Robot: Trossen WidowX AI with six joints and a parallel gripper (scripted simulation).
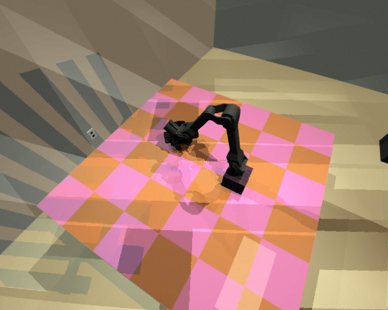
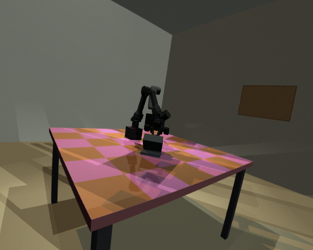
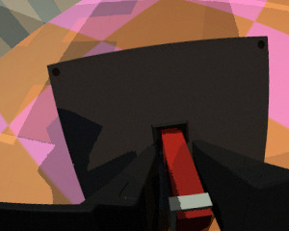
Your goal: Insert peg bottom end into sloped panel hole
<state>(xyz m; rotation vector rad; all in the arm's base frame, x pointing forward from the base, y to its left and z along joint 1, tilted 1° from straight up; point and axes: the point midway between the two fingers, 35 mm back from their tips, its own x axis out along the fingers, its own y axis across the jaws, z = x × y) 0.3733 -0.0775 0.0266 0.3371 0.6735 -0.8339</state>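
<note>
My gripper tip is 10 mm to the right of the peg, 10 mm below it and 10 mm past it. From my gripper tip the other things lie so: sloped panel (30 mm below, 20 mm to the right, 20 mm ahead).
</note>
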